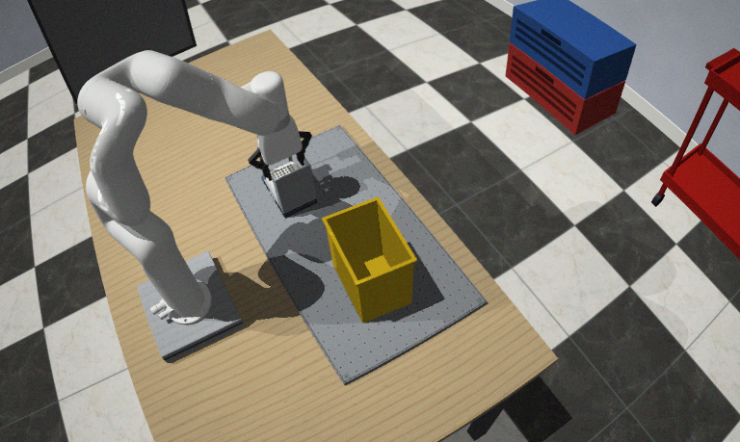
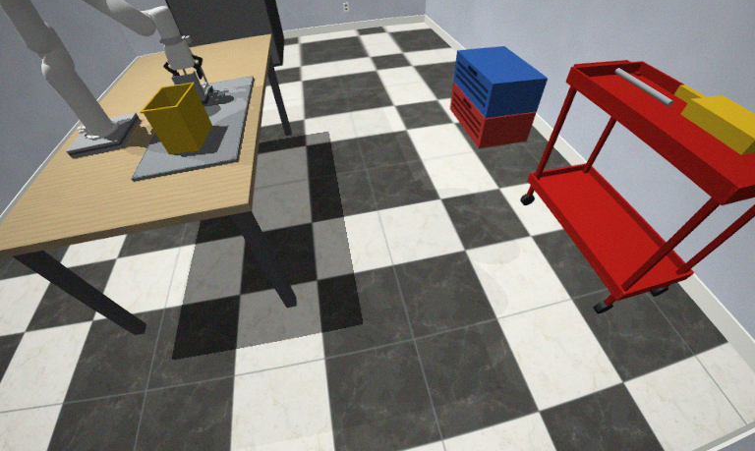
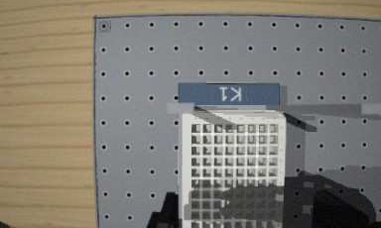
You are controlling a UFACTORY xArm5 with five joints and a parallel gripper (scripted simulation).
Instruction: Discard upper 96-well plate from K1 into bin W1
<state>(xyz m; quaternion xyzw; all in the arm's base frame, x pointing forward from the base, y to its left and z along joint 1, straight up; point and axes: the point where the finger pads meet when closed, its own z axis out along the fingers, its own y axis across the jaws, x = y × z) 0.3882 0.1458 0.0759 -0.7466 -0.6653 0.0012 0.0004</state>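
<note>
Right now my hand is 60 mm above the white 96-well plate. The rest, counted from my hand: yellow plastics bin: 350 mm to the right, 10 mm below.
</note>
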